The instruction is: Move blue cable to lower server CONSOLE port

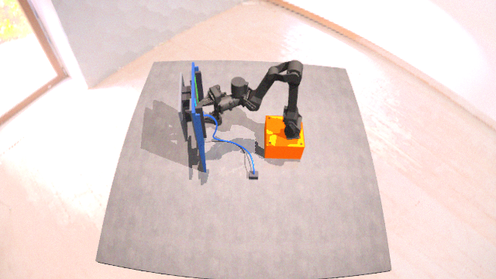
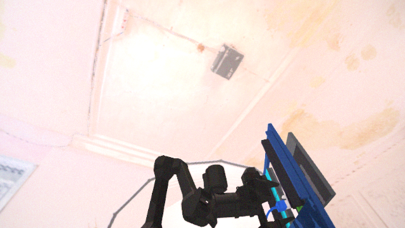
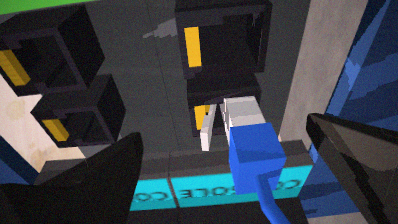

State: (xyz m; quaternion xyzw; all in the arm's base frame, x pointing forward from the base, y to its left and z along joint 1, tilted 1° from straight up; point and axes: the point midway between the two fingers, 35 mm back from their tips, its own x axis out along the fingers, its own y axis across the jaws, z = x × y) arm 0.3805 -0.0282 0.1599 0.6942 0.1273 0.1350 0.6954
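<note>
The cable plug lies 1 cm ahead of my gripper tip. Also, from my gripper tip: black block: 25 cm below, 22 cm behind, 16 cm to the left.
</note>
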